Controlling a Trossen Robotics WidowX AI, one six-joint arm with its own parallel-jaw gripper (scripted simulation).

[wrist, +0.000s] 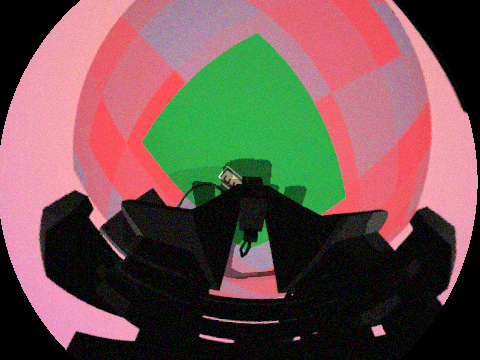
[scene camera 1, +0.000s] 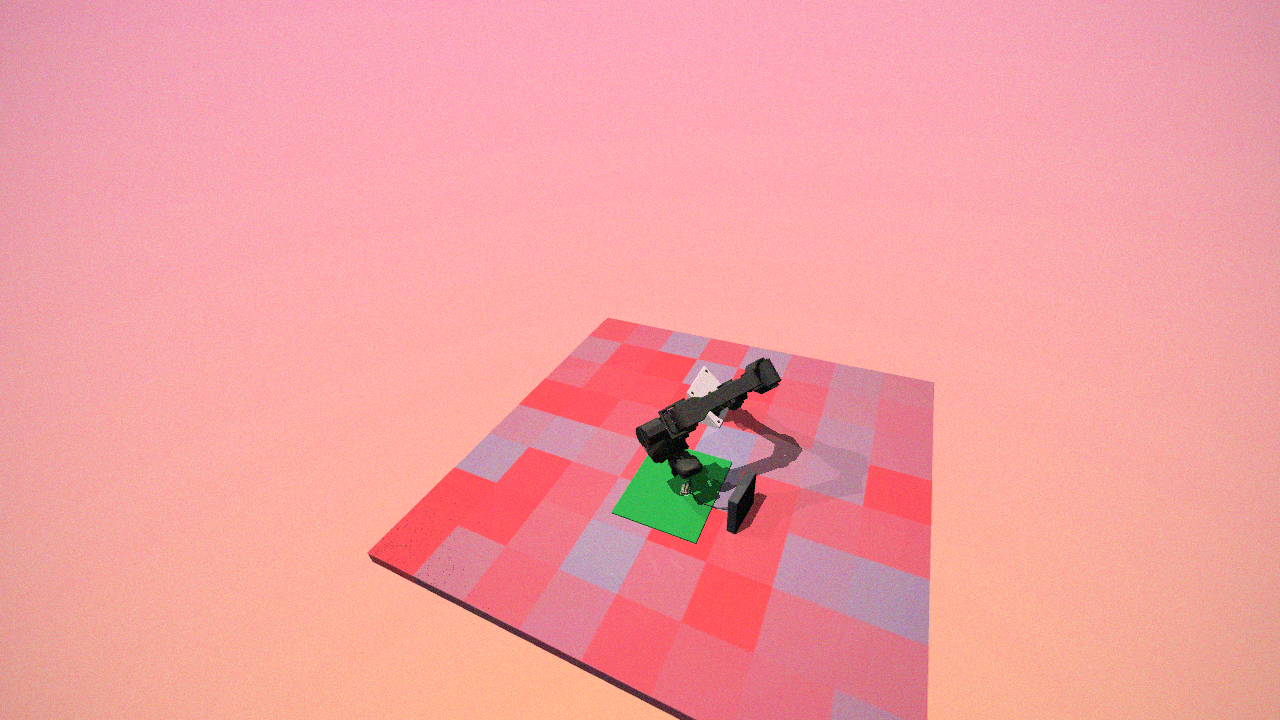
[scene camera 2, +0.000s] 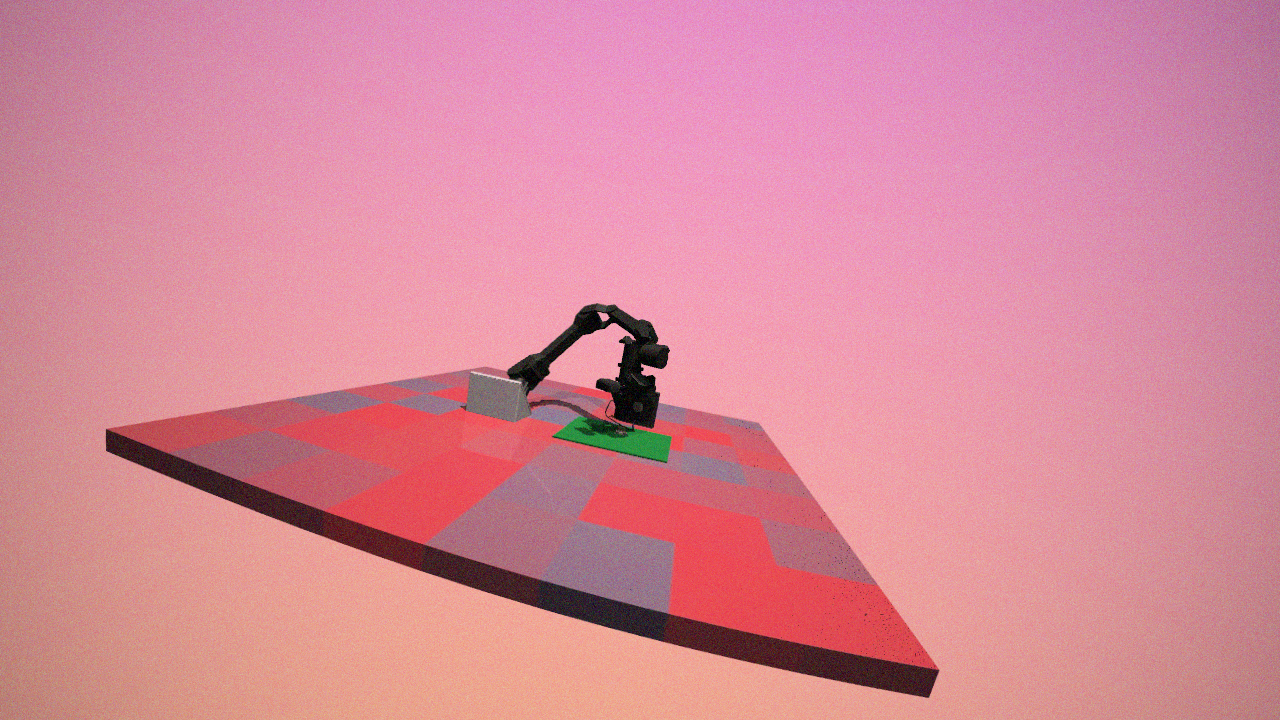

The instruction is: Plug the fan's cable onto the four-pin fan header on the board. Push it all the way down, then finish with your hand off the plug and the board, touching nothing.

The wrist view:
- my gripper: 251, 189
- dark fan cable plug: 253, 201
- black fan: 117, 231
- green board: 247, 110
